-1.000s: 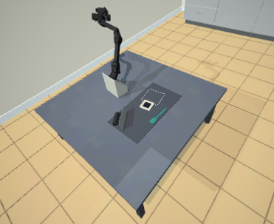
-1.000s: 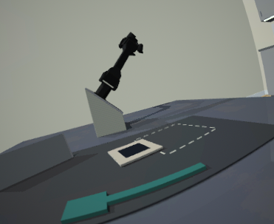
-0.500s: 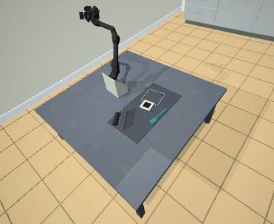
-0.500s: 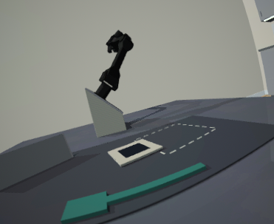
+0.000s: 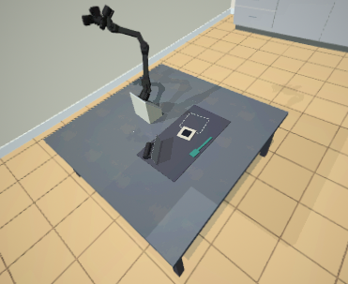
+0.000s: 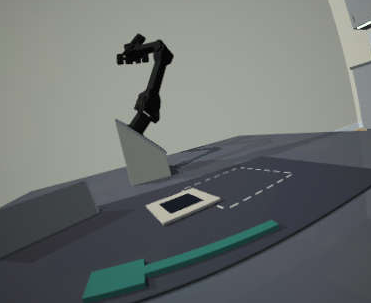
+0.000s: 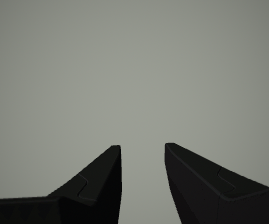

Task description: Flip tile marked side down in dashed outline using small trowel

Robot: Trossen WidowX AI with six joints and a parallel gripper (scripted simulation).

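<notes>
Right now the black handled tool is 84 cm ahead of my gripper tip, 29 cm to the right of it and 58 cm below it. Round my gripper tip: dark mat 94 cm ahead, 6 cm to the right, 62 cm below; teal trowel 108 cm ahead, 8 cm to the right, 60 cm below; white tile 93 cm ahead, 3 cm to the right, 60 cm below.
</notes>
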